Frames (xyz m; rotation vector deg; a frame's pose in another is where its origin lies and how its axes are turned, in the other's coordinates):
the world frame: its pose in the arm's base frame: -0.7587 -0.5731 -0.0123 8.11 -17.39 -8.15
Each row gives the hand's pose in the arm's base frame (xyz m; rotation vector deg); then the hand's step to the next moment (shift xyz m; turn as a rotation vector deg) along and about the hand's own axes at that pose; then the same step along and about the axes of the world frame.
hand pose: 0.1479 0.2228 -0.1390 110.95 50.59 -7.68
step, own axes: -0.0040 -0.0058 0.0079 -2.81 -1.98 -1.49
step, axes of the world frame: -0.0050 -0.0084 -0.0041 -3.37 -0.08 1.64
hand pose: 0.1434 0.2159 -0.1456 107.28 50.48 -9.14
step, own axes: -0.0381 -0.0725 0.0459 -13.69 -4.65 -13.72
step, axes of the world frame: -0.0677 -0.0575 -0.0306 -13.79 5.11 13.45
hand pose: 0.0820 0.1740 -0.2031 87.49 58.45 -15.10
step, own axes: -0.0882 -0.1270 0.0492 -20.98 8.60 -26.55
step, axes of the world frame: -0.1133 -0.1156 0.0112 -10.02 17.34 28.60
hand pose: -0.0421 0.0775 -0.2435 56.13 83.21 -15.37
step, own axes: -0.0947 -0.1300 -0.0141 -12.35 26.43 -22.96
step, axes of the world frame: -0.0815 -0.1121 0.0828 3.08 30.53 20.89
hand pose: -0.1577 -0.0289 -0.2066 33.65 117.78 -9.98
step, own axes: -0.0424 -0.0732 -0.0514 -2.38 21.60 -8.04
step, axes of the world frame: -0.0276 -0.0569 0.0762 3.89 22.45 4.18
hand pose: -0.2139 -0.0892 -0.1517 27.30 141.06 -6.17
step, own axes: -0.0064 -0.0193 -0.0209 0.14 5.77 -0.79
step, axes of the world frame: -0.0050 -0.0142 0.0250 0.78 5.76 -0.41
